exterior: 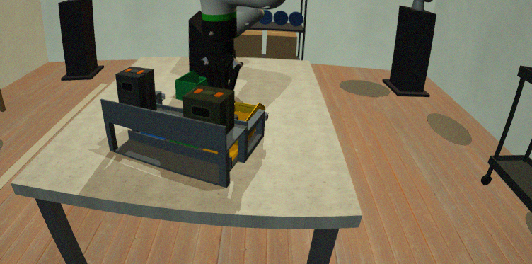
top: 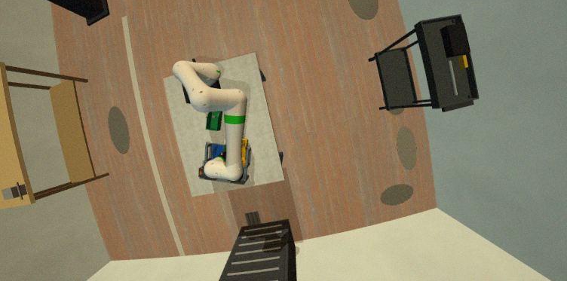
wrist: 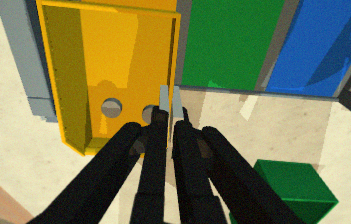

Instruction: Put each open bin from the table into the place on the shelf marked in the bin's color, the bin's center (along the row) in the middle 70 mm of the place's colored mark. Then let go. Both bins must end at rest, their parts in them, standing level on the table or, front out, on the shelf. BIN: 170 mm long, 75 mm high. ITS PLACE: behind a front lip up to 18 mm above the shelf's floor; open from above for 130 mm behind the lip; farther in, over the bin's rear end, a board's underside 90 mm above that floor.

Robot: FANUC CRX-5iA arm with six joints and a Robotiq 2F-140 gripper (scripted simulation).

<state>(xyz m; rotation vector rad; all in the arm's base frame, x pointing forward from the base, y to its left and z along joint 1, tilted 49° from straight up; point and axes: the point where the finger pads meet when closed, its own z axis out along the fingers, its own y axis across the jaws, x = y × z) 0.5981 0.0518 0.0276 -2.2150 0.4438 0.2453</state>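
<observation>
The yellow bin is 5 cm to the left of my hand, 4 cm below it and 1 cm ahead of it. Also, from my hand: green bin 29 cm behind, 10 cm to the right, 5 cm below.
</observation>
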